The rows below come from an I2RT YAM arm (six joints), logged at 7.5 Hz.
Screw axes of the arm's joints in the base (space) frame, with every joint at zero. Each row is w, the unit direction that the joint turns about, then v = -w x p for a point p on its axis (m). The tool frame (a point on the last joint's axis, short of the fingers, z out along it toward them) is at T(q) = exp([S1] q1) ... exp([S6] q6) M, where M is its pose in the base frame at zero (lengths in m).
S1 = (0, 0, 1, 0, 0, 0)
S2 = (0, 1, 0, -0.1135, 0, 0.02)
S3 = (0, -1, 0, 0.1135, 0, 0.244)
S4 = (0, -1, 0, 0.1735, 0, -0.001)
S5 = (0, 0, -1, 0, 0.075, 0)
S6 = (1, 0, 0, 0, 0.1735, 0)
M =
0 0 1 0.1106
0 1 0 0
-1 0 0 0.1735
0 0 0 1
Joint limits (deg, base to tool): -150..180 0..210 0..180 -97..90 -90..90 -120..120
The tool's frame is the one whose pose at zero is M.
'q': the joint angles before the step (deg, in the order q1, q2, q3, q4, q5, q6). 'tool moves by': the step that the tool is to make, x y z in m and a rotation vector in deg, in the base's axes. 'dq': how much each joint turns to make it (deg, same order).
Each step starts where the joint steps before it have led.
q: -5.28 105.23 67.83 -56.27 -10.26 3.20
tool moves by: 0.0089 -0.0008 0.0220 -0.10 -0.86 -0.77
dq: 0.00 -0.30 5.00 -4.29 -0.02 0.78
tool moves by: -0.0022 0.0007 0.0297 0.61 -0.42 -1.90
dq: 0.01 -2.44 3.92 -5.64 -0.72 1.92
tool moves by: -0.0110 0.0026 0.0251 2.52 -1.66 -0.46
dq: -0.01 -3.90 1.06 -3.45 -2.67 0.41
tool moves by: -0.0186 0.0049 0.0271 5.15 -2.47 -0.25
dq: 0.00 -5.38 -0.01 -3.30 -5.35 0.31
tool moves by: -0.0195 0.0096 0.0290 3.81 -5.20 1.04
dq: 1.13 -6.21 0.01 -1.19 -4.21 0.42
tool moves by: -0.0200 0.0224 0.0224 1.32 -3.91 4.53
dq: 4.61 -5.21 0.12 -1.33 -1.42 0.32
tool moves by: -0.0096 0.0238 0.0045 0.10 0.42 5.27
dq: 5.63 -1.17 0.08 -1.49 -0.06 0.42
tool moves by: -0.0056 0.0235 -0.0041 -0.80 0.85 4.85
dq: 5.78 0.00 -0.86 0.25 0.81 0.87
